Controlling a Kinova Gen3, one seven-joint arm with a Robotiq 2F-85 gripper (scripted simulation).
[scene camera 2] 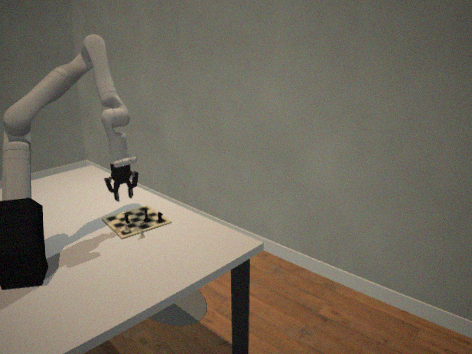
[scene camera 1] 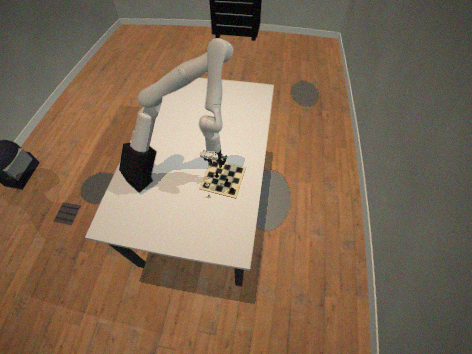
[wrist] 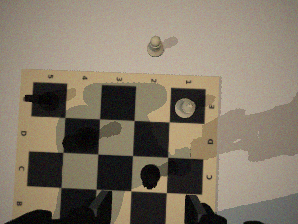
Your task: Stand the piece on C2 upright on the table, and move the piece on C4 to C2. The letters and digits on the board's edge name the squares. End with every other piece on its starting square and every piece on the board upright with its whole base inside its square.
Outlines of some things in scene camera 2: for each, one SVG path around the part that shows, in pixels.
A chessboard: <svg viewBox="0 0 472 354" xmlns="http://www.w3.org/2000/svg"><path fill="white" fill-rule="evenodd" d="M172 223L163 215L163 221L158 222L158 212L148 205L102 218L121 239L140 234L141 229L143 229L143 232ZM128 214L128 220L130 223L127 224L127 227L130 232L125 233L125 215ZM144 209L148 209L148 217L150 218L149 222L144 222Z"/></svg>
